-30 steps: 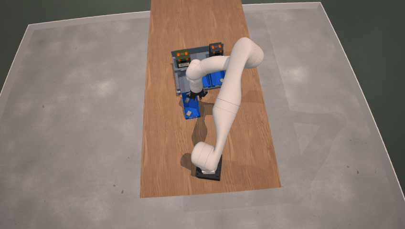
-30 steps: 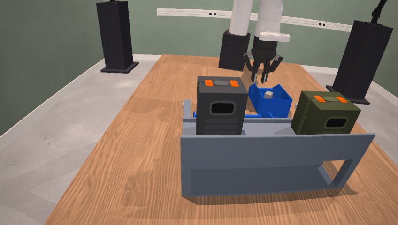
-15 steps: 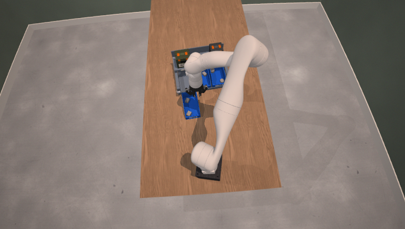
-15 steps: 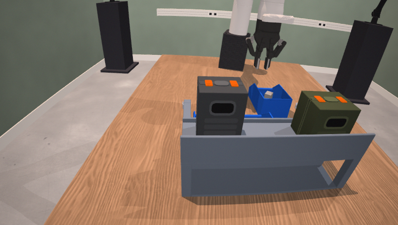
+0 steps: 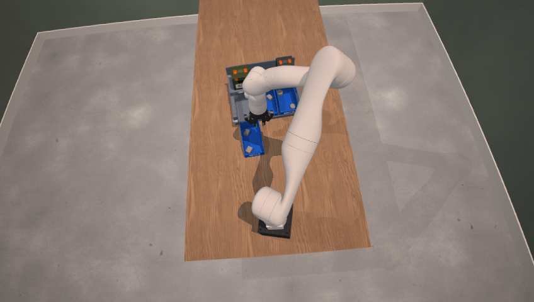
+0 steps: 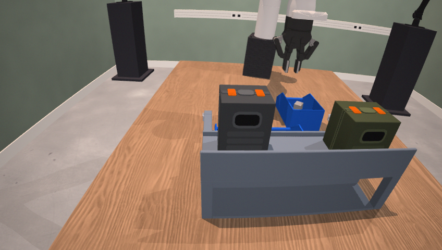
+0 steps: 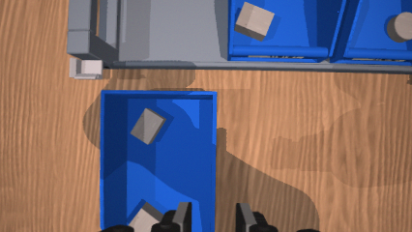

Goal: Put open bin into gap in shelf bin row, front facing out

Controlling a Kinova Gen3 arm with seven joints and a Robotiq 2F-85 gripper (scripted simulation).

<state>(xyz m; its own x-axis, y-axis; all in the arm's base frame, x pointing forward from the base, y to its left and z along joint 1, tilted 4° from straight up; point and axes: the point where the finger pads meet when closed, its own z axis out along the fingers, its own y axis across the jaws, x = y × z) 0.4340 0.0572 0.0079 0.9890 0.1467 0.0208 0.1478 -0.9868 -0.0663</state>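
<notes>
My gripper is now 170 mm above the grey part, 80 mm to the right of it and 40 mm short of it. The rest, counted from my hand: grey shelf (240 mm ahead, 110 mm below, 30 mm to the right).
</notes>
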